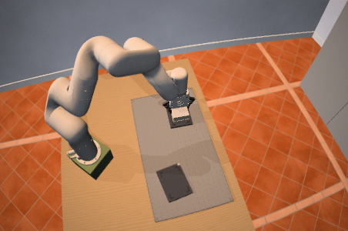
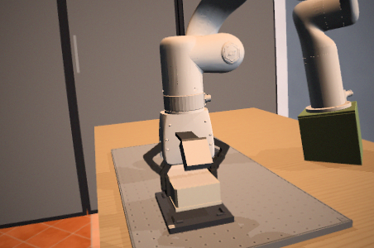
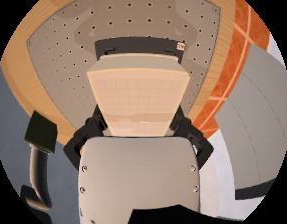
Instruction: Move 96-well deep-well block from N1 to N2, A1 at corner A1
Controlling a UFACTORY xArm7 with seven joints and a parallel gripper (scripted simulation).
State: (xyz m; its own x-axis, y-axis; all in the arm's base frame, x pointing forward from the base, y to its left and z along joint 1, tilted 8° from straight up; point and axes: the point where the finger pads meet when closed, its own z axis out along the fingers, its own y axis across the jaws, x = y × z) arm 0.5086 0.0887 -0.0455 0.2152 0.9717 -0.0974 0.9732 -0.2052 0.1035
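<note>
The dark plate nest N1 lies 4 cm below my hand. The rest, counted from my hand: white A1 mark: 13 cm behind, 27 cm to the right, 4 cm below; dark plate nest N2: 18 cm behind, 34 cm to the right, 4 cm below; cream deep-well block: right at my hand.
</note>
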